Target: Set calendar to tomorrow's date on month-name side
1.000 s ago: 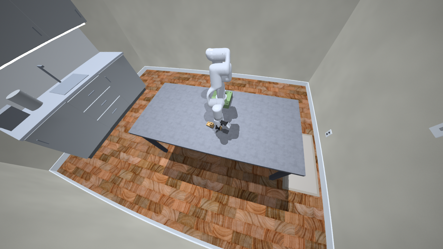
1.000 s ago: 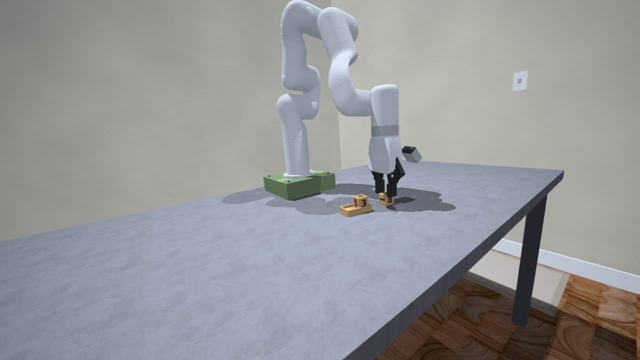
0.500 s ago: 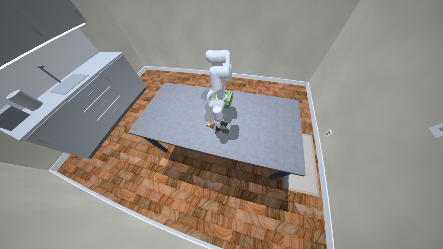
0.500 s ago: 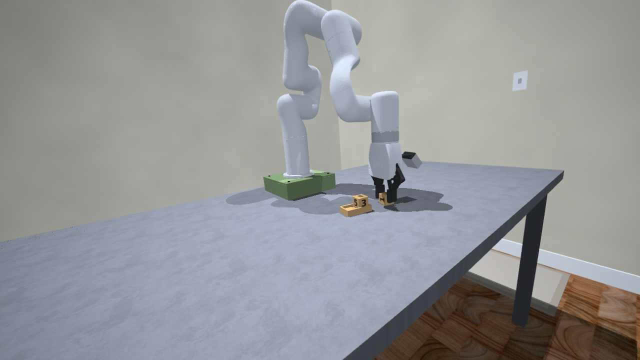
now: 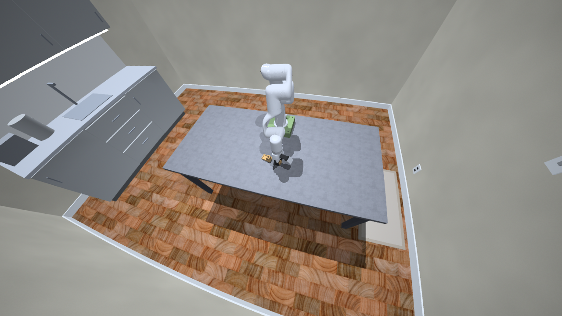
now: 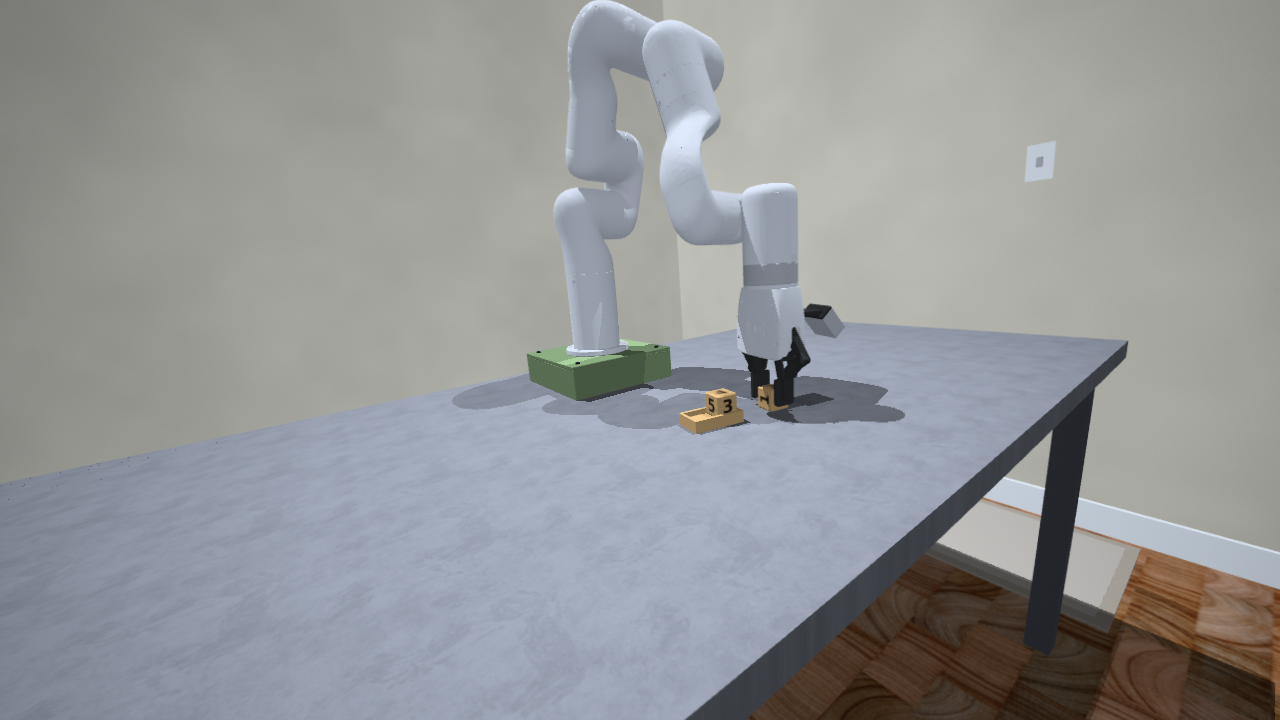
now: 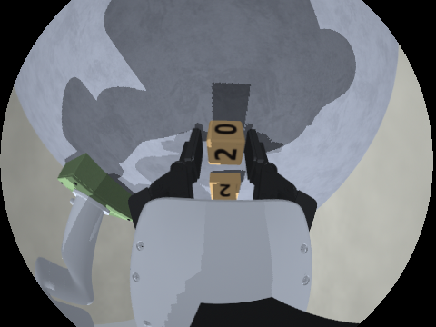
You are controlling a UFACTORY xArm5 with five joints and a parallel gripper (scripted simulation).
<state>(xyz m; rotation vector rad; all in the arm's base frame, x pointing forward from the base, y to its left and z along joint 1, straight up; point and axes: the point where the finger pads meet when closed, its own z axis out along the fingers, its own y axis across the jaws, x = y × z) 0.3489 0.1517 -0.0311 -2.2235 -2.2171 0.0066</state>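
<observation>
My hand is 11 cm to the left of the wooden calendar tray and 2 cm above it.
</observation>
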